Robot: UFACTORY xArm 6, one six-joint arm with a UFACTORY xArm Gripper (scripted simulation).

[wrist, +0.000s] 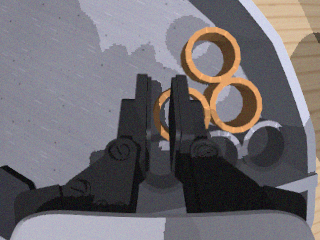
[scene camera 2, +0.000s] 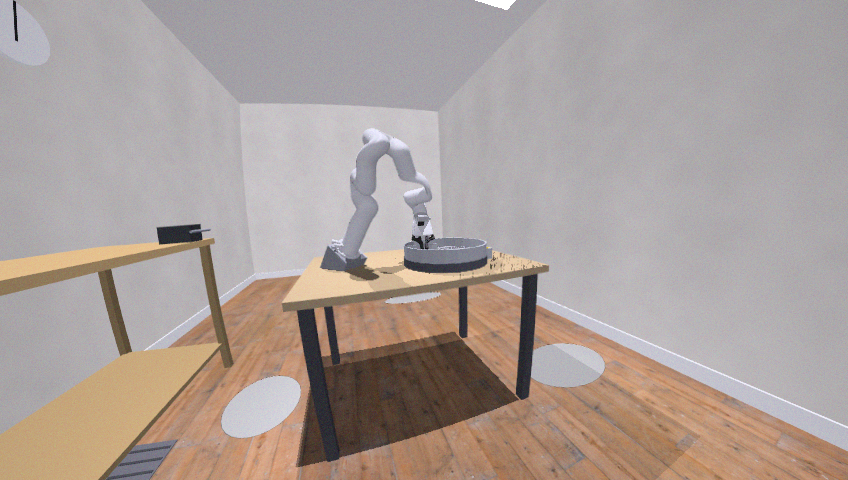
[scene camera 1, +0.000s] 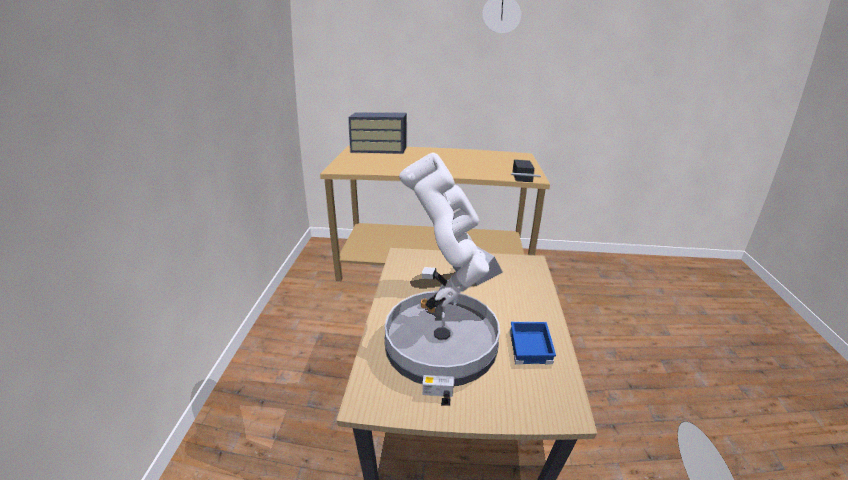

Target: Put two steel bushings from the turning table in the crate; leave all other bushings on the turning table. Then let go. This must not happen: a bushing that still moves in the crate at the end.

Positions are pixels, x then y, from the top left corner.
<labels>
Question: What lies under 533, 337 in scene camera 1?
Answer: A blue crate.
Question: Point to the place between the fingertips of the gripper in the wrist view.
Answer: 160, 95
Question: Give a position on a grey round turning table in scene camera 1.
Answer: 468, 335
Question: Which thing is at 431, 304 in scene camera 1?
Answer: The gripper.
</labels>
